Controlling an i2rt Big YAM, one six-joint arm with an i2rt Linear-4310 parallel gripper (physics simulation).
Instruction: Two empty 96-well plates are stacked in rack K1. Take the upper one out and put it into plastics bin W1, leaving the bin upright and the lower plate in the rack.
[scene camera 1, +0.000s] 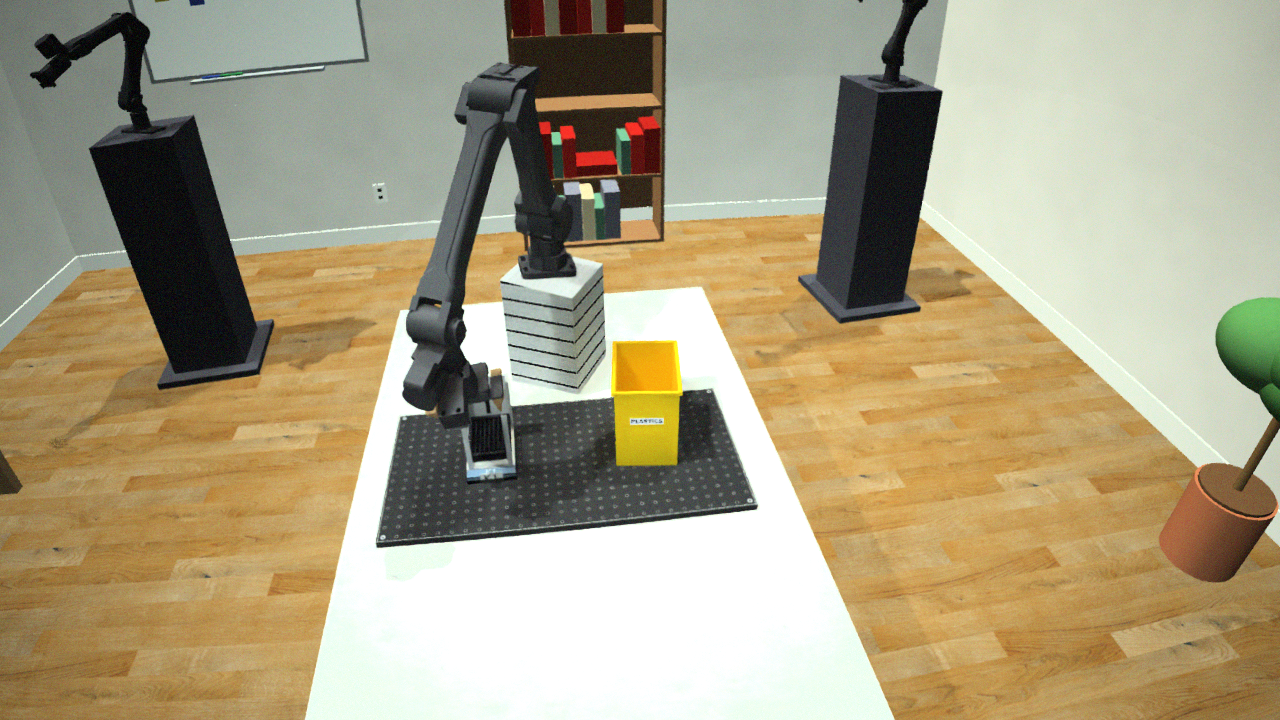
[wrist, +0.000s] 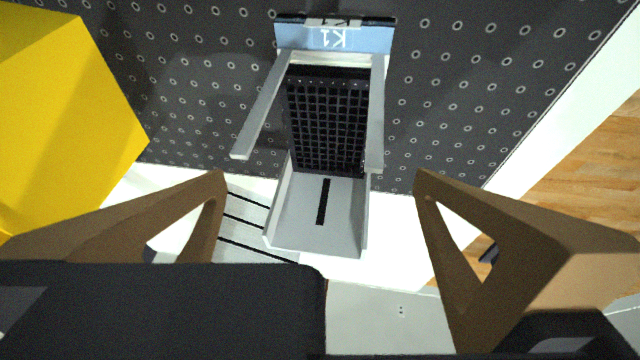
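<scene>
Scene camera 1 shows the gripper (scene camera 1: 475, 414), a black 96-well plate (scene camera 1: 486, 438) and a yellow plastics bin W1 (scene camera 1: 646, 385). Visible in the wrist view: the plate (wrist: 325, 108), the yellow plastics bin W1 (wrist: 76, 135) and the gripper (wrist: 320, 178).
</scene>
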